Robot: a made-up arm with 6 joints.
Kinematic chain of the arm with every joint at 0, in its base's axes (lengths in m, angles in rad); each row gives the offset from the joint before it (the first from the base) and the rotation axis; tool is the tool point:
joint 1: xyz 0.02 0 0.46 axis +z
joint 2: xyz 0 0.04 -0.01 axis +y
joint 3: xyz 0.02 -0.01 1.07 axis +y
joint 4: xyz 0 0.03 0.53 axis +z
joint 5: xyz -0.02 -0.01 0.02 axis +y
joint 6: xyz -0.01 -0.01 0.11 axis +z
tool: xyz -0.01 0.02 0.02
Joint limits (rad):
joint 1: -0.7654..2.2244
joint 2: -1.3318..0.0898
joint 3: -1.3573..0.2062
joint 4: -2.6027..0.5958
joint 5: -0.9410..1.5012
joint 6: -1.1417..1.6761
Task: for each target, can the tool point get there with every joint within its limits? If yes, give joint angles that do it. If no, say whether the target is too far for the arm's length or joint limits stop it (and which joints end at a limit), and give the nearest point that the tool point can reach.
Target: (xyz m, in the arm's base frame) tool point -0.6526 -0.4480 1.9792
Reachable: yes | joints 0.7851 -0.4237 -0.1658 -1.7044 -0.3693 1.0143
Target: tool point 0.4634 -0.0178 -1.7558
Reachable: no: too far | nearest point 0.7236 -0.9702 0.0994 | short by 2.102 m
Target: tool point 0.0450 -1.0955 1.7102
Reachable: yes | joints 1.6449 -0.4953 -0.6096 -0.9752 0.2977 -0.3487
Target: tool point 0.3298 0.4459 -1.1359
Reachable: no: joint limits stop it (at a limit: joint 1, joint 2, joint 3, joint 5, joint 6) | nearest point -0.7563 0.8846 0.1190 | short by 1.717 m
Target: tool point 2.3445 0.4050 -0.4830
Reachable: no: too far | nearest point 0.7919 -0.9317 0.1366 | short by 2.140 m
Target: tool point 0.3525 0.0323 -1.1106
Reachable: no: joint limits stop it (at a limit: joint 1, joint 2, joint 3, joint 6) | nearest point 0.7102 -0.9491 0.1158 | short by 1.611 m
